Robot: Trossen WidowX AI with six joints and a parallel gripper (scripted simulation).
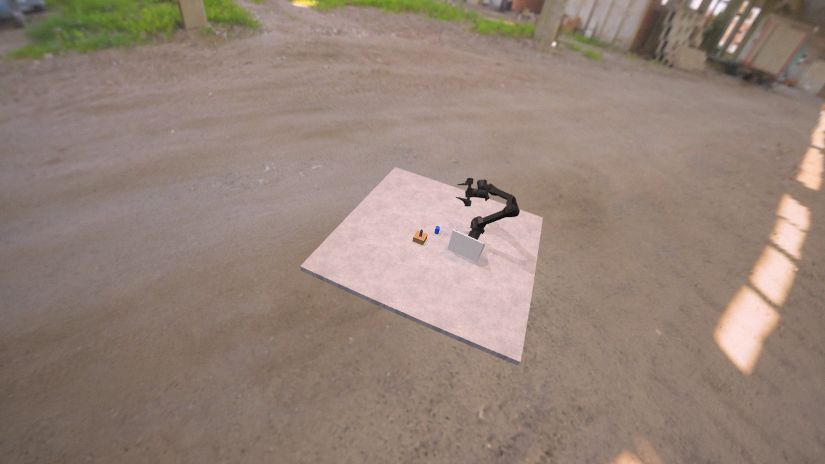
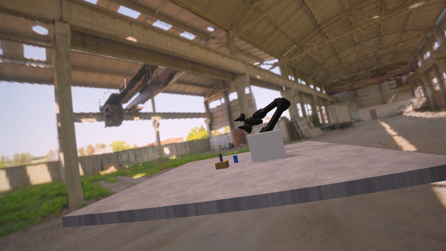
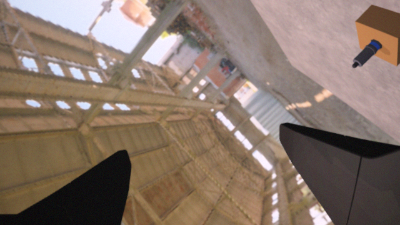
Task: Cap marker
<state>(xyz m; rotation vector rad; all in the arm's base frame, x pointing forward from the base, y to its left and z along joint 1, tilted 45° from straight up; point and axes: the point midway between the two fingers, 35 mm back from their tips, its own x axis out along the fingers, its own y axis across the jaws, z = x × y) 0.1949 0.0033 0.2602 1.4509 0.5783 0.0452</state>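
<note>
Now: gripper tip 3 cm short of the blue cap, 15 cm to the right of it and 25 cm above it. Round my gripper tip: holder block 9 cm ahead, 28 cm to the left, 26 cm below.
</note>
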